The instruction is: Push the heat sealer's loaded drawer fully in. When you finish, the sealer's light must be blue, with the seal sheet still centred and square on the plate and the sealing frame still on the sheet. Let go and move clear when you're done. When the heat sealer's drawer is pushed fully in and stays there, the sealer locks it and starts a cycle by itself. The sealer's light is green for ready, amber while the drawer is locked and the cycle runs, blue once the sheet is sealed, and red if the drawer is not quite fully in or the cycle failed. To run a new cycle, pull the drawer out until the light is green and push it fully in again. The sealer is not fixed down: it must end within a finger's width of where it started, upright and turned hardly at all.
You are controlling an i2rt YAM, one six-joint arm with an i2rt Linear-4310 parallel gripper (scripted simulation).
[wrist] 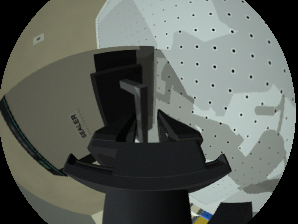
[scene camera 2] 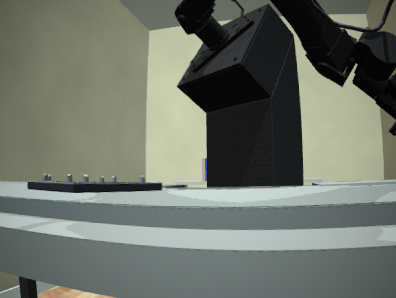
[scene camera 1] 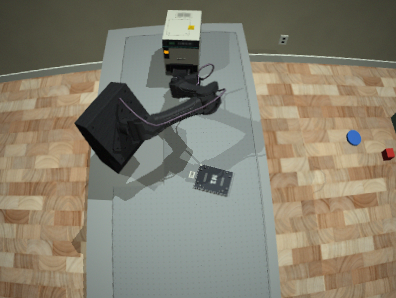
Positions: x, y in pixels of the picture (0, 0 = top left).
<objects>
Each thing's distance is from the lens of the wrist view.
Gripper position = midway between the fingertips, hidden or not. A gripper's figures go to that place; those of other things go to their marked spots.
my gripper point(wrist: 147, 113): 0.13 m
heat sealer point(wrist: 57, 110): 0.13 m
</objects>
